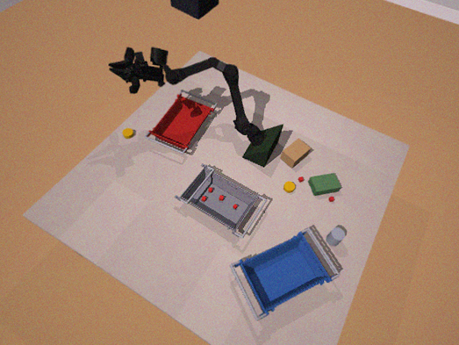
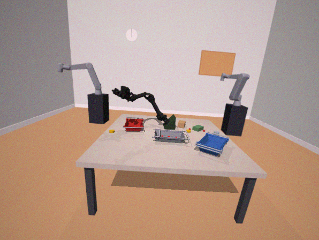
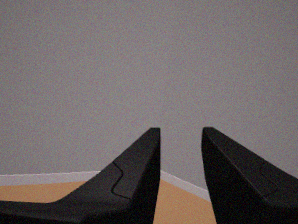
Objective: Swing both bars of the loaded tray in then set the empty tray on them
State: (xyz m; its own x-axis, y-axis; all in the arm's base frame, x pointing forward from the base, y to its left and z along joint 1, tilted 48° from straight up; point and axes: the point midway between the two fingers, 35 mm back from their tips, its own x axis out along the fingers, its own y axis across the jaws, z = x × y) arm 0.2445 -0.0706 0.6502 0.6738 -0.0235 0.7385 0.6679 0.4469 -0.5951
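My gripper tip is now 380 mm above the red tray, 200 mm past it and 170 mm to the right of it. From my gripper tip the other things lie so: grey cylinder 1060 mm to the left, 380 mm below, 90 mm behind; green block 910 mm to the left, 400 mm below, 310 mm behind; tan box 720 mm to the left, 390 mm below, 380 mm behind.
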